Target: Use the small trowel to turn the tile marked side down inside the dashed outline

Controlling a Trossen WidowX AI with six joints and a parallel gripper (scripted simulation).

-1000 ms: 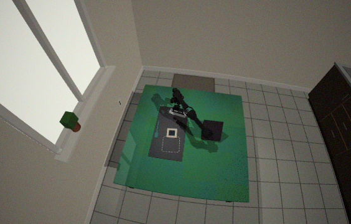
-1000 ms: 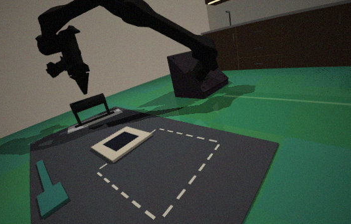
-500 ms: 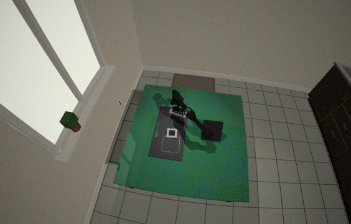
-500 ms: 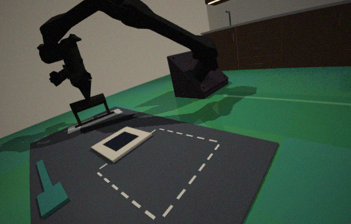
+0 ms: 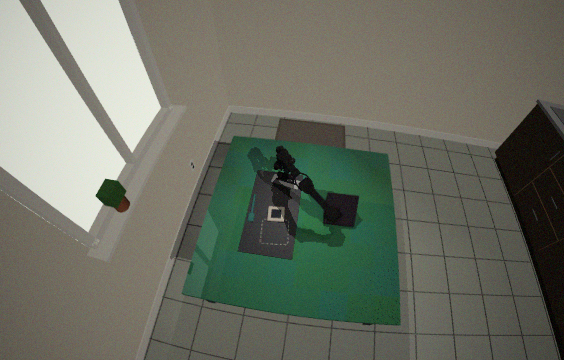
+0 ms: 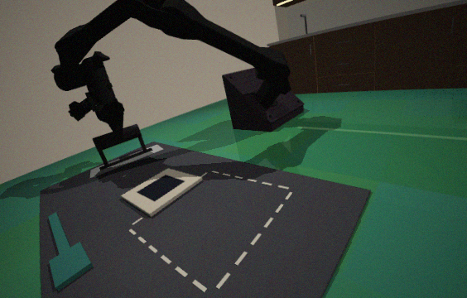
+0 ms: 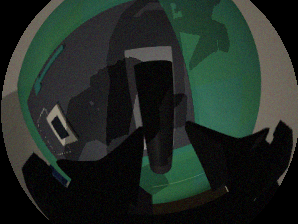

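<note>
My gripper tip is now 2 cm past the trowel, 1 cm to the right of it and 3 cm above it. From my gripper tip the other things lie so: dark mat: 5 cm ahead, 26 cm to the left, 8 cm below; then teal piece: 18 cm ahead, 28 cm to the left, 6 cm below; then tile: 2 cm ahead, 28 cm to the left, 6 cm below.
</note>
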